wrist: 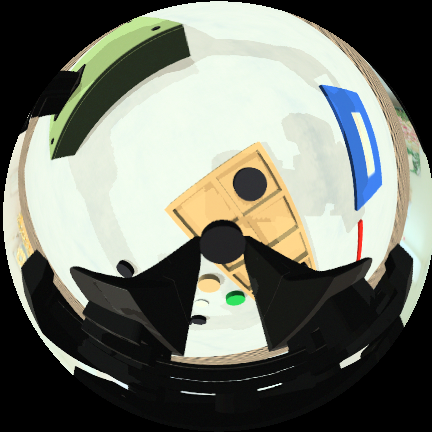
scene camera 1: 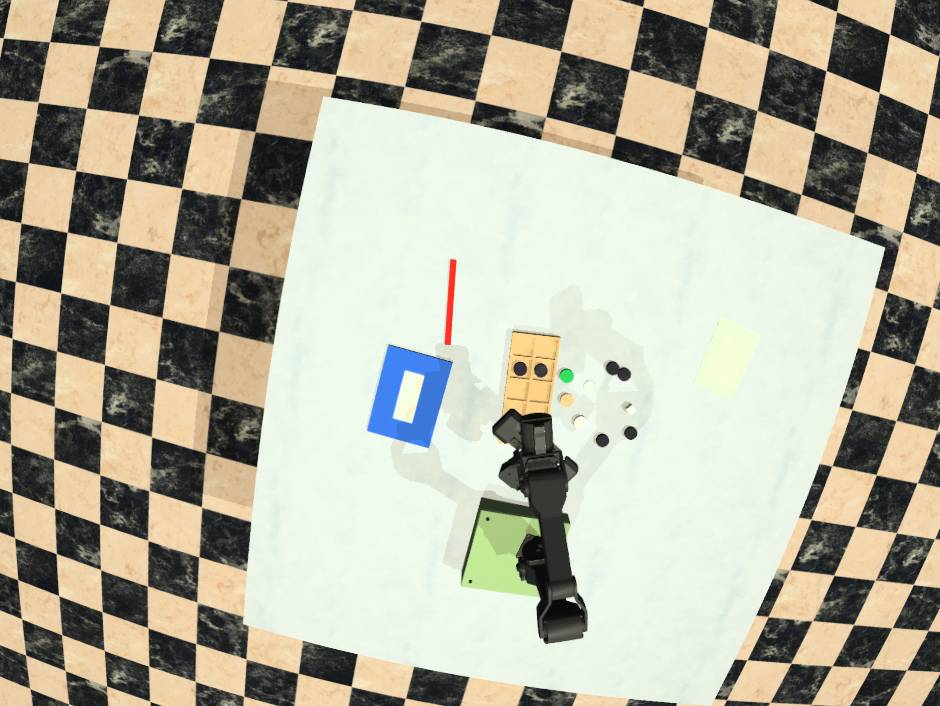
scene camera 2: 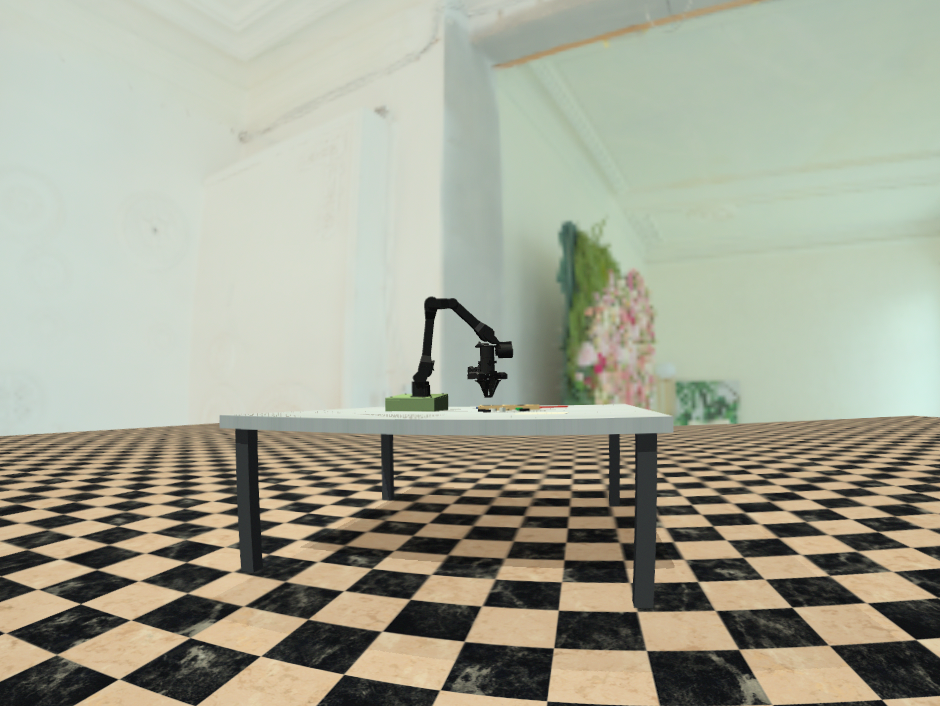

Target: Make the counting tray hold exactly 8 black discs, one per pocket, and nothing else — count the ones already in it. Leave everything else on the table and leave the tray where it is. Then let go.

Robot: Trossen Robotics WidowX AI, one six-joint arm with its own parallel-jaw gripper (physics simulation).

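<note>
The orange counting tray (scene camera 1: pixel 533 346) (wrist: pixel 193 209) (scene camera 2: pixel 509 408) lies mid-table. Two black discs (scene camera 1: pixel 521 369) (scene camera 1: pixel 540 369) sit side by side in its middle pockets. In the wrist view, another black disc (wrist: pixel 250 184) sits in a pocket at the end near the arm. My gripper (scene camera 1: pixel 532 423) (scene camera 2: pixel 487 392) (wrist: pixel 221 241) is shut on a black disc (wrist: pixel 222 238) and holds it a little above that end of the tray. Loose black discs (scene camera 1: pixel 612 367) (scene camera 1: pixel 624 374) (scene camera 1: pixel 630 433) (scene camera 1: pixel 602 440) (wrist: pixel 125 268) lie to the tray's right.
A green disc (scene camera 1: pixel 565 376) (wrist: pixel 235 298), a tan disc (scene camera 1: pixel 565 399) (wrist: pixel 209 282) and a cream disc (scene camera 1: pixel 578 420) lie beside the tray. A blue card (scene camera 1: pixel 383 406) (wrist: pixel 342 120), a red line (scene camera 1: pixel 451 301) and a pale yellow patch (scene camera 1: pixel 728 356) are on the table. The arm stands on a green base (scene camera 1: pixel 488 554).
</note>
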